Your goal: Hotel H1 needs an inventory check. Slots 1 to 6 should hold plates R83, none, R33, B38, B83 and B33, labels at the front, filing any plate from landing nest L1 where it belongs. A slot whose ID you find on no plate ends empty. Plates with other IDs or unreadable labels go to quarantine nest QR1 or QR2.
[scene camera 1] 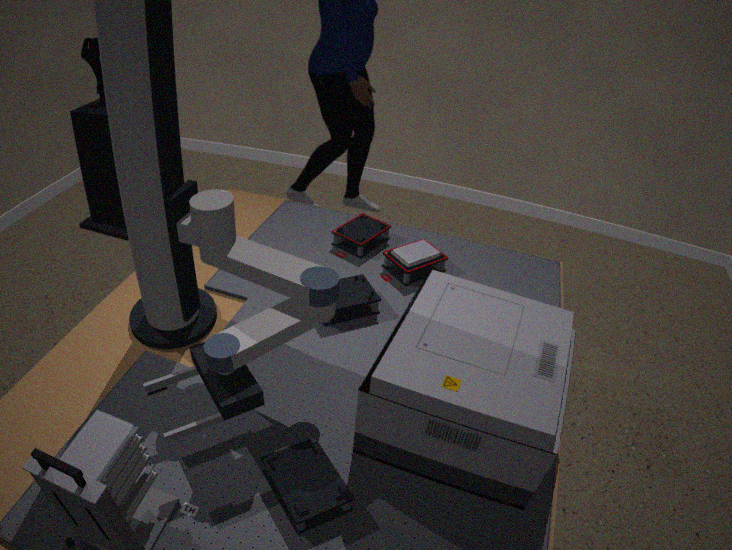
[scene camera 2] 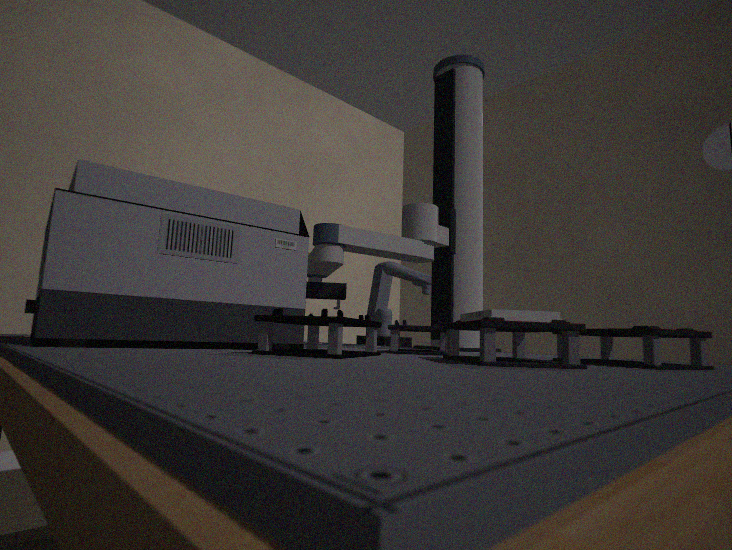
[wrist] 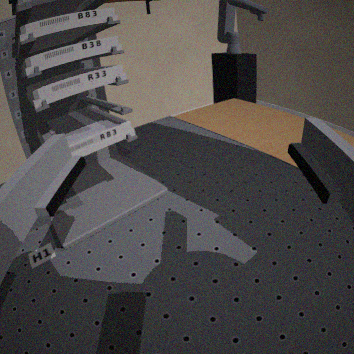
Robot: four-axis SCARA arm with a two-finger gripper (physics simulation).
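Hotel H1 (scene camera 1: pixel 91 493) (wrist: pixel 10 60) stands at the near left, beside its H1 tag (scene camera 1: pixel 189 508) (wrist: pixel 41 256). In the wrist view, front labels read R83 (wrist: pixel 107 136) lowest, R33 (wrist: pixel 80 87), B38 (wrist: pixel 75 54) and B83 (wrist: pixel 70 24) above. Bare rails (wrist: pixel 112 106) show between R83 and R33. The hotel's top is cut off there. My gripper (scene camera 1: pixel 155 411) (wrist: pixel 183 137) is open and empty, in front of the hotel and turned at an angle to it. A white plate (scene camera 1: pixel 416 253) (scene camera 2: pixel 520 315) lies on one red-edged nest (scene camera 1: pixel 408 270); its label is unreadable.
Another red-edged nest (scene camera 1: pixel 362 229) bears no plate. Black nests (scene camera 1: pixel 307 481) (scene camera 1: pixel 358 292) stand near the front and mid-table; their names are unreadable. A large instrument (scene camera 1: pixel 467 343) (scene camera 2: pixel 171 254) stands at the right. A person (scene camera 1: pixel 343 94) is behind the table. Another arm (wrist: pixel 227 22) stands on a pedestal.
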